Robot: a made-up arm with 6 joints. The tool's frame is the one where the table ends. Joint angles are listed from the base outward.
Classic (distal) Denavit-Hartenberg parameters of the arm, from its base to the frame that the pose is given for. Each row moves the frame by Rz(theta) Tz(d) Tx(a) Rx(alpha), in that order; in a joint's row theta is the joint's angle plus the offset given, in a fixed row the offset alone. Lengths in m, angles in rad.
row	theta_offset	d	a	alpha
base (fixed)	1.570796	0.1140	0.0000	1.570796
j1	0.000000	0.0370	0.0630	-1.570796
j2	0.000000	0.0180	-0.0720	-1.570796
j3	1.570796	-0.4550	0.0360	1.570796
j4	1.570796	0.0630	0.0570	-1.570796
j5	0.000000	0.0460	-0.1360	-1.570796
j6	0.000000	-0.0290	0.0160	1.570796
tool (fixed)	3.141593	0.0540	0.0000	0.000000
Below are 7 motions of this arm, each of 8 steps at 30 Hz.
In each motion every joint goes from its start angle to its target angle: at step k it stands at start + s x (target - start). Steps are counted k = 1, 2, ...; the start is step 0. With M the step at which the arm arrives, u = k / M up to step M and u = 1 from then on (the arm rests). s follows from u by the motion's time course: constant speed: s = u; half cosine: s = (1 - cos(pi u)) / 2; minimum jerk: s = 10 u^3 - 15 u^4 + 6 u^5.
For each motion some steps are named. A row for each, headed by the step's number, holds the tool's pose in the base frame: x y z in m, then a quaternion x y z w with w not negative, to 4 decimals.
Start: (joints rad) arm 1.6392 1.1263 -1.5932 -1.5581 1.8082 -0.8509
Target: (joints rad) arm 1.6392 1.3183 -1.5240 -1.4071 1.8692 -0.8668
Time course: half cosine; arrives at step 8
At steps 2, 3, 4, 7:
2: 0.1049 -0.2654 0.5202 0.6178 -0.6446 0.1227 0.4334
3: 0.0911 -0.2630 0.5202 0.6048 -0.6623 0.1375 0.4204
4: 0.0750 -0.2602 0.5194 0.5888 -0.6825 0.1545 0.4044
7: 0.0375 -0.2531 0.5144 0.5475 -0.7287 0.1931 0.3633

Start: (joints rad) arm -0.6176 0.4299 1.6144 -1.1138 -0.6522 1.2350
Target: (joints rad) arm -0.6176 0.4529 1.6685 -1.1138 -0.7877 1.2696
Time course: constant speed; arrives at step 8
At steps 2, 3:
2: 0.4482 0.1363 -0.0039 -0.1262 -0.7052 0.6897 0.1055
3: 0.4482 0.1375 -0.0031 -0.1228 -0.7095 0.6863 0.1028

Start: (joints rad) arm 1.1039 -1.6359 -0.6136 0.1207 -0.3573 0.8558
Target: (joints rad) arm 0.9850 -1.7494 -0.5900 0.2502 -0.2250 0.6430
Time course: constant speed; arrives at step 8
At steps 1, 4, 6, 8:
1: -0.0406 -0.2680 -0.2310 0.1725 0.1443 -0.8856 0.4064
4: -0.0593 -0.2869 -0.2193 0.2100 0.1429 -0.8757 0.4107
6: -0.0717 -0.2989 -0.2109 0.2349 0.1421 -0.8682 0.4134
8: -0.0840 -0.3104 -0.2021 0.2597 0.1415 -0.8599 0.4160

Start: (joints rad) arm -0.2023 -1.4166 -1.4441 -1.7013 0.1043 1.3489
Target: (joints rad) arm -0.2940 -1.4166 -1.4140 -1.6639 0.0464 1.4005
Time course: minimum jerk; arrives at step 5
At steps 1, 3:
1: 0.0632 -0.3176 0.2976 0.4497 0.6575 0.4320 0.4230
3: 0.0623 -0.3094 0.3132 0.4332 0.6658 0.4148 0.4438

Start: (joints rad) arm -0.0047 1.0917 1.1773 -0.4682 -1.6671 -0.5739
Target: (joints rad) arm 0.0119 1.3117 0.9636 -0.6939 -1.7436 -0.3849
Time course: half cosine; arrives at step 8
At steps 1, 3, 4, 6, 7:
1: 0.2737 0.3590 0.2269 0.1176 -0.3134 -0.0716 0.9396
3: 0.2620 0.3617 0.2231 0.1651 -0.3074 -0.0390 0.9363
4: 0.2541 0.3639 0.2197 0.1990 -0.3013 -0.0180 0.9324
6: 0.2399 0.3686 0.2120 0.2616 -0.2860 0.0159 0.9217
7: 0.2355 0.3703 0.2092 0.2806 -0.2802 0.0251 0.9177

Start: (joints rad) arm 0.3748 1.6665 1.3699 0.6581 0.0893 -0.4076
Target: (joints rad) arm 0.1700 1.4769 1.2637 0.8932 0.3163 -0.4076
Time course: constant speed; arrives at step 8
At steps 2, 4, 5, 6, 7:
2: 0.0669 0.6437 0.2305 -0.5747 -0.1024 0.2811 0.7617
4: 0.0948 0.6482 0.1885 -0.6050 -0.0327 0.2840 0.7432
5: 0.1084 0.6488 0.1674 -0.6181 0.0024 0.2845 0.7328
6: 0.1217 0.6483 0.1463 -0.6299 0.0376 0.2843 0.7217
7: 0.1346 0.6467 0.1252 -0.6404 0.0729 0.2836 0.7101

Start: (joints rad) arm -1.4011 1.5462 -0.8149 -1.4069 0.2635 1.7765
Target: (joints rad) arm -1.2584 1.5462 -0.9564 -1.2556 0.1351 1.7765
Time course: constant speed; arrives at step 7
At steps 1, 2, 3, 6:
1: 0.0350 0.1857 -0.3623 0.4027 -0.6598 0.2561 0.5804
2: 0.0383 0.1969 -0.3587 0.3950 -0.6611 0.2402 0.5909
3: 0.0417 0.2079 -0.3550 0.3874 -0.6618 0.2241 0.6014
6: 0.0517 0.2396 -0.3426 0.3653 -0.6602 0.1758 0.6323

